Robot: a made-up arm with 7 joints. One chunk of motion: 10 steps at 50 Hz.
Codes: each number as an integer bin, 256 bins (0 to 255) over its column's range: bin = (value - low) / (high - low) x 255, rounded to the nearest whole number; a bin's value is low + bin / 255 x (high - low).
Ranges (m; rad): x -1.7..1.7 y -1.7..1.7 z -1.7..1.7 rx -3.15..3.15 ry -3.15..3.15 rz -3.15..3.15
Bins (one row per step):
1: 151 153 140 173 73 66
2: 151 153 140 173 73 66
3: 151 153 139 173 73 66
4: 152 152 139 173 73 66
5: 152 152 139 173 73 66
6: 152 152 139 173 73 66
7: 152 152 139 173 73 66
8: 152 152 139 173 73 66
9: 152 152 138 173 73 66
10: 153 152 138 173 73 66
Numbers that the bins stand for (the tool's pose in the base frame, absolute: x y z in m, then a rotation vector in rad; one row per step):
1: 0.3133 0.3400 0.1667 1.1241 -1.3465 -1.5194
2: 0.3133 0.3400 0.1667 1.1241 -1.3465 -1.5194
3: 0.3133 0.3400 0.1533 1.1241 -1.3465 -1.5194
4: 0.3267 0.3267 0.1533 1.1241 -1.3465 -1.5194
5: 0.3267 0.3267 0.1533 1.1241 -1.3465 -1.5194
6: 0.3267 0.3267 0.1533 1.1241 -1.3465 -1.5194
7: 0.3267 0.3267 0.1533 1.1241 -1.3465 -1.5194
8: 0.3267 0.3267 0.1533 1.1241 -1.3465 -1.5194
9: 0.3267 0.3267 0.1400 1.1241 -1.3465 -1.5194
10: 0.3400 0.3267 0.1400 1.1241 -1.3465 -1.5194

